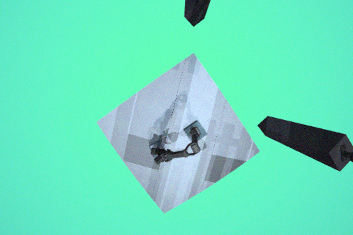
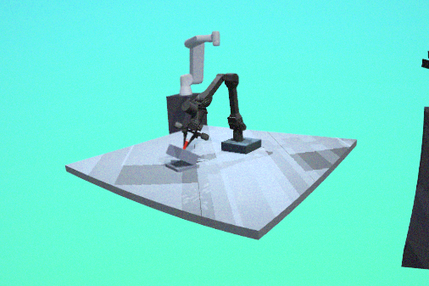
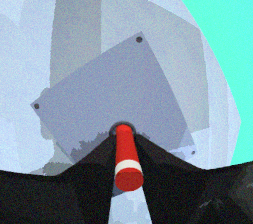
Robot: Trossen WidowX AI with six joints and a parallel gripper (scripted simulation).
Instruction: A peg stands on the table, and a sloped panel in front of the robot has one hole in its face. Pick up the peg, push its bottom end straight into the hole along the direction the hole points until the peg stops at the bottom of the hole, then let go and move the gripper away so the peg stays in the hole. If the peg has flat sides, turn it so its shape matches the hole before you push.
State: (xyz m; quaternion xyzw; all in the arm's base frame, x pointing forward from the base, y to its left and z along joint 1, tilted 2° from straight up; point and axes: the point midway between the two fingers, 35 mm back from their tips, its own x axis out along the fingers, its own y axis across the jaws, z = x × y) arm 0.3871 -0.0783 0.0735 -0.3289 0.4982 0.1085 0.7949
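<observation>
My gripper tip is now 10 mm past the red peg and 10 mm below it. Also, from my gripper tip: flat base plate (30 mm ahead, 10 mm to the right, 100 mm below); then sloped grey panel (20 mm ahead, 10 mm to the right, 40 mm below).
</observation>
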